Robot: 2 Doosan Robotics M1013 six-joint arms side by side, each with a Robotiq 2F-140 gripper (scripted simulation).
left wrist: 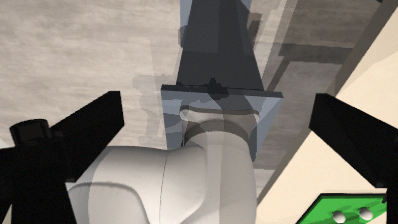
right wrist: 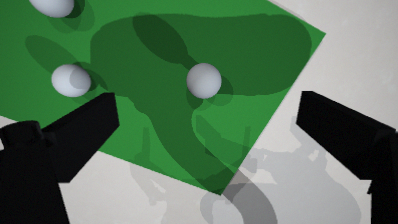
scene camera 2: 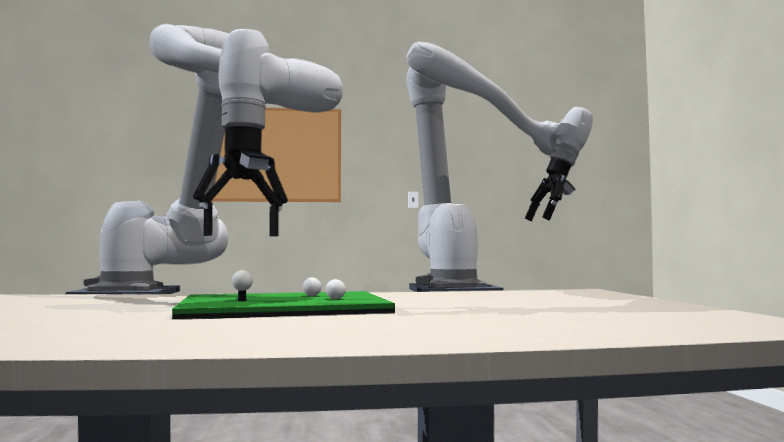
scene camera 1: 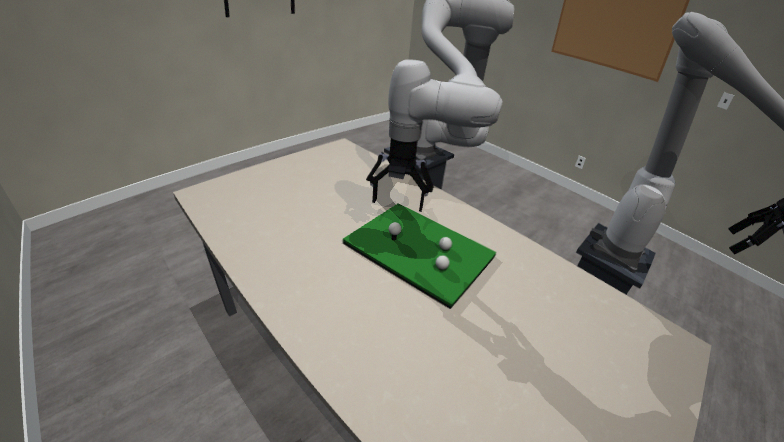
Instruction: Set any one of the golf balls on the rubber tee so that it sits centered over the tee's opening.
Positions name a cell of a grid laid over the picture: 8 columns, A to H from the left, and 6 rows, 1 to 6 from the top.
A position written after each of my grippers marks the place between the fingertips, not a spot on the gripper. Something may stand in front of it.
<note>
In view: my left gripper (scene camera 2: F3), my right gripper (scene camera 2: C4) and a green mat (scene camera 1: E4).
The green mat is seen too in the right wrist view (right wrist: C2) and in scene camera 2 (scene camera 2: C5). My left gripper shows as well in the left wrist view (left wrist: E3). My right gripper also shows in the right wrist view (right wrist: E3) and in scene camera 1 (scene camera 1: E3).
</note>
